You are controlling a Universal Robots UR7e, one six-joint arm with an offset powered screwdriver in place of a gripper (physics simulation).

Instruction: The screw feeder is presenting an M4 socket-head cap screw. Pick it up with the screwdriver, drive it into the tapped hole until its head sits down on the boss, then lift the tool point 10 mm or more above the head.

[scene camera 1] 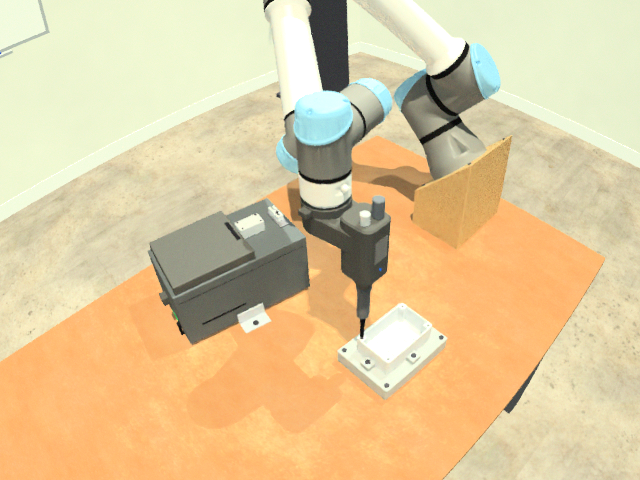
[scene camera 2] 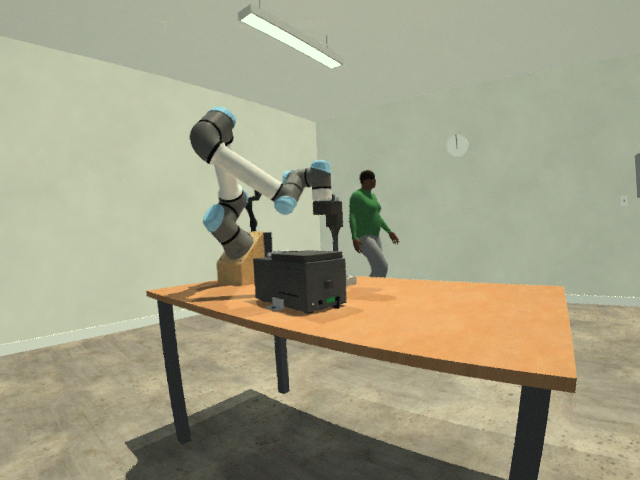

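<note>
My screwdriver (scene camera 1: 362,332) points straight down in scene camera 1. Its thin black bit reaches the left corner of a white open box (scene camera 1: 373,351), which sits on a pale base plate (scene camera 1: 352,358) (scene camera 2: 352,280). Whether the bit touches anything there cannot be told. No M4 screw can be made out at the tip, and the tapped hole under it cannot be made out. In scene camera 2 the screwdriver's dark body (scene camera 2: 334,215) shows, and its tip is hidden behind the screw feeder (scene camera 2: 299,283) (scene camera 1: 248,284). The feeder is a dark box left of the plate in scene camera 1.
Two tabs (scene camera 1: 367,363) (scene camera 1: 413,356) with dark centres stand beside the box. A wooden angled stand (scene camera 1: 457,206) (scene camera 2: 235,271) is at the arm's base. A metal bracket (scene camera 1: 254,319) (scene camera 2: 277,303) is at the feeder's foot. A person in green (scene camera 2: 366,214) is beyond the table (scene camera 2: 465,320).
</note>
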